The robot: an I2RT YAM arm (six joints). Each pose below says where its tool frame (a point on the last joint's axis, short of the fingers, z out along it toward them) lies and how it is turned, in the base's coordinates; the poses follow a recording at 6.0 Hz.
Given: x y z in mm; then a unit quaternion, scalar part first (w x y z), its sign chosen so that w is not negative.
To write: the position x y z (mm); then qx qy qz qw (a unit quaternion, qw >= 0). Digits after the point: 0 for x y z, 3 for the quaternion.
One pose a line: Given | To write
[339, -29, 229, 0.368, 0.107, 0.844, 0.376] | [339, -29, 229, 0.107, 0.844, 0.376, 0.368]
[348, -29, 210, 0.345, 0.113, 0.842, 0.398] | [348, -29, 210, 0.113, 0.842, 0.398, 0.345]
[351, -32, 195, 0.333, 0.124, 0.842, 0.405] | [351, -32, 195, 0.124, 0.842, 0.405, 0.333]
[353, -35, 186, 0.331, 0.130, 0.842, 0.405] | [353, -35, 186, 0.130, 0.842, 0.405, 0.331]
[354, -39, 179, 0.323, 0.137, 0.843, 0.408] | [354, -39, 179, 0.137, 0.843, 0.408, 0.323]
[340, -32, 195, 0.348, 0.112, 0.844, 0.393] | [340, -32, 195, 0.112, 0.844, 0.393, 0.348]
